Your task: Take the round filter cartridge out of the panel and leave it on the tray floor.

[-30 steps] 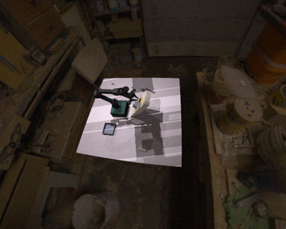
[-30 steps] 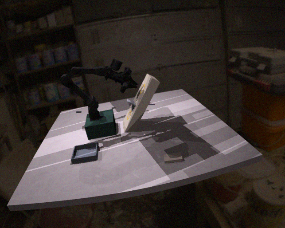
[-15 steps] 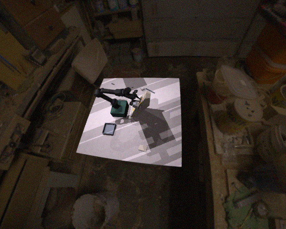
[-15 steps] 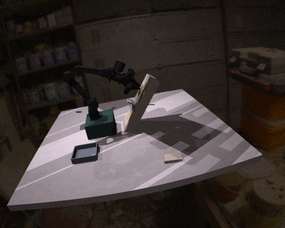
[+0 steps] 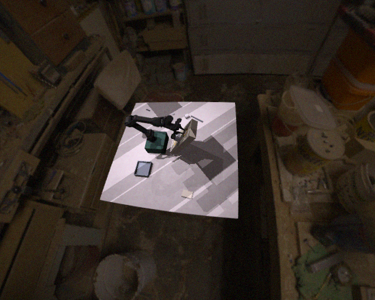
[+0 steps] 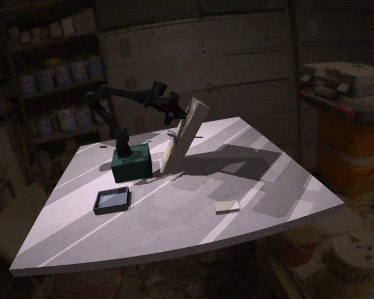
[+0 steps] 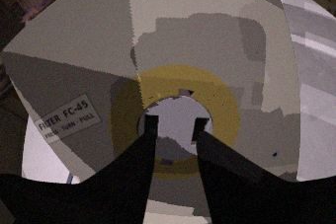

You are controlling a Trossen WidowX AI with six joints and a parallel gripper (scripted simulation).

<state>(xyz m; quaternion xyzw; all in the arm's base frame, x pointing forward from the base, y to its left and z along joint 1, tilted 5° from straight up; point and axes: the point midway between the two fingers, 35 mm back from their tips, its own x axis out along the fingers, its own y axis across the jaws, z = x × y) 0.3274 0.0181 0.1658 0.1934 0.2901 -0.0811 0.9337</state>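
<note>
My gripper tip is 20 mm short of the round filter cartridge and 10 mm above it. Also, from my gripper tip: beige service panel 30 mm behind, 90 mm below; small beige block 60 mm ahead, 480 mm to the right, 250 mm below; ledge 80 mm behind, 100 mm below.
</note>
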